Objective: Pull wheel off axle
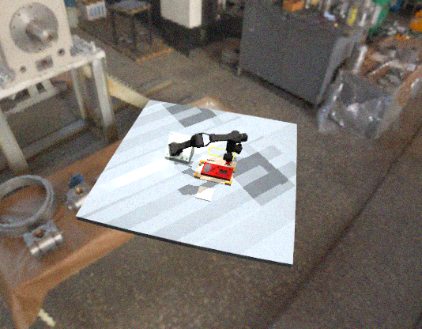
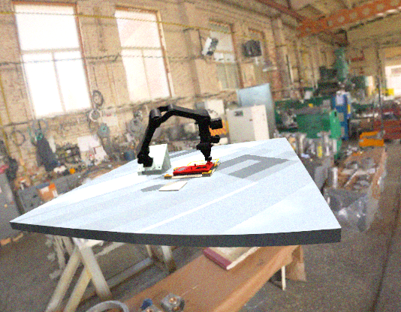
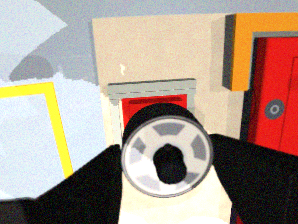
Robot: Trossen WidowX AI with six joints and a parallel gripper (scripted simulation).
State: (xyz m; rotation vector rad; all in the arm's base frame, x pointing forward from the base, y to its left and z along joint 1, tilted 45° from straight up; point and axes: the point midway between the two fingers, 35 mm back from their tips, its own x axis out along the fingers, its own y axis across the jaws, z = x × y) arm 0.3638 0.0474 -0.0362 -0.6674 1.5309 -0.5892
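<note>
My gripper tip is right at the dark wheel.
</note>
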